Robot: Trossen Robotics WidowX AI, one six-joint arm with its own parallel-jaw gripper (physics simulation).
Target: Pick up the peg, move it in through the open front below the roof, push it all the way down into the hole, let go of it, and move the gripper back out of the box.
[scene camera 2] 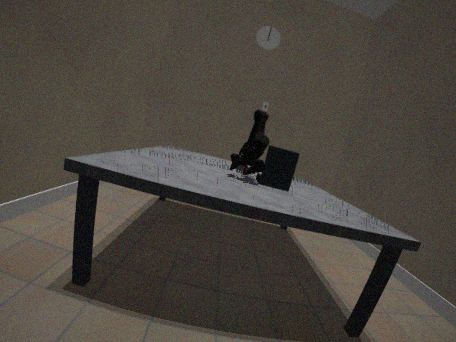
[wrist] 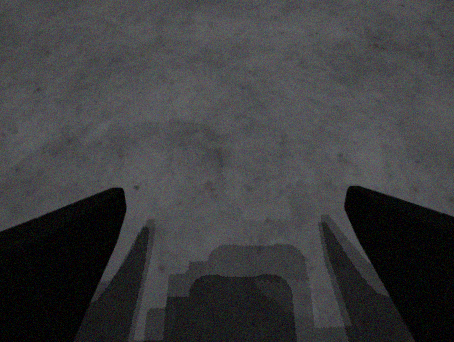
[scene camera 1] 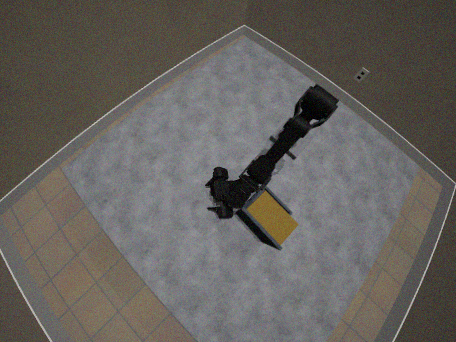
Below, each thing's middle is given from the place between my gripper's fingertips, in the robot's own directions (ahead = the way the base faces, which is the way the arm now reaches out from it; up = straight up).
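Scene:
So you can picture it, there's a dark box (scene camera 1: 246,217), and my hand is 150 mm past it, 190 mm to the right of it and 60 mm below it. There's a yellow roof (scene camera 1: 275,220) as well, and that's 110 mm behind my hand, 190 mm to the left of it and 160 mm above it.

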